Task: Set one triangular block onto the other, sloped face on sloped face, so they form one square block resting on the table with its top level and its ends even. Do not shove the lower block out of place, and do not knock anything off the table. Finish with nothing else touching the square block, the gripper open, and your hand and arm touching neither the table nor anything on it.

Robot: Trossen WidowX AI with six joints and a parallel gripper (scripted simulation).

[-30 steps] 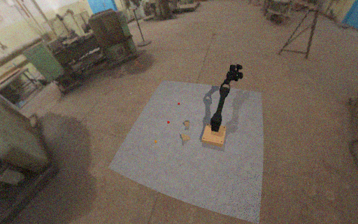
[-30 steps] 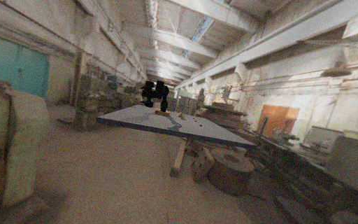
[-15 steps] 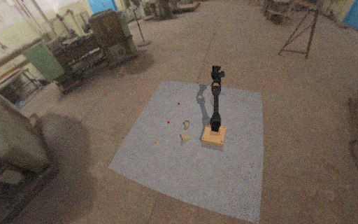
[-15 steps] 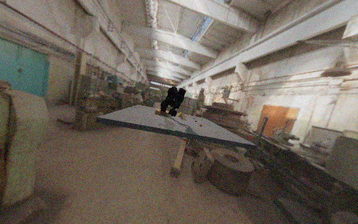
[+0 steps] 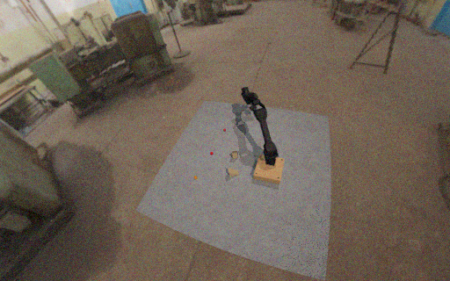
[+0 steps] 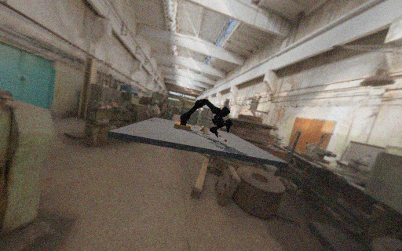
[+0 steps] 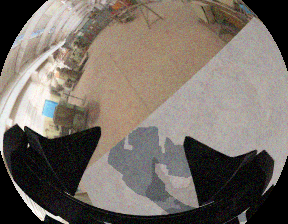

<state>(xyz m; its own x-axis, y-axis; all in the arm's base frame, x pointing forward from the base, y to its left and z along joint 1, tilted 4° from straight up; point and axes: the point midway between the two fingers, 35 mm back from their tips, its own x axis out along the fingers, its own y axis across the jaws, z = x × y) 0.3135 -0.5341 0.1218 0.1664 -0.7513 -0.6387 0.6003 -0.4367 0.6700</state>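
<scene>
The tan triangular block lies 70 mm behind my gripper tip, 720 mm to the left of it and 90 mm below it. Also, from my gripper tip: orange marker: 180 mm ahead, 830 mm to the left, 100 mm below.
</scene>
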